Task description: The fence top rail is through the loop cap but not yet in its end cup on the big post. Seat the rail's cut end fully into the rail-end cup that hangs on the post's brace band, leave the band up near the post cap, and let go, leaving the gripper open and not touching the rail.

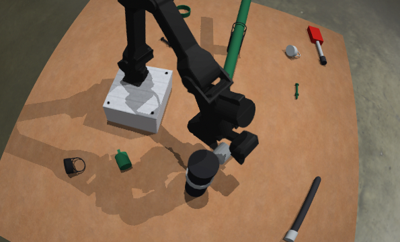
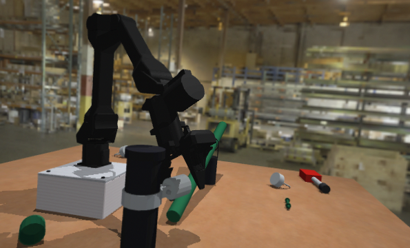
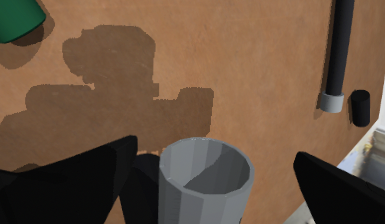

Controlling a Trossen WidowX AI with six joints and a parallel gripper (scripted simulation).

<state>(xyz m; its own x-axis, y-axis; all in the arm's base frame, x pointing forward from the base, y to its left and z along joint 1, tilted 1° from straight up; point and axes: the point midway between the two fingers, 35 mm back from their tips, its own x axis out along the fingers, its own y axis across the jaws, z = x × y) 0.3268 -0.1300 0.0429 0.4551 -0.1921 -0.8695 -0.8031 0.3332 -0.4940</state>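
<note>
The grey rail-end cup is 2 cm behind my gripper tip, 2 cm to the right of it and 1 cm above it. Round my gripper tip: green cap 28 cm behind, 9 cm to the right, 9 cm below; then line post 11 cm behind, 44 cm to the left; then green bolt 16 cm ahead, 39 cm to the left, 10 cm below.
</note>
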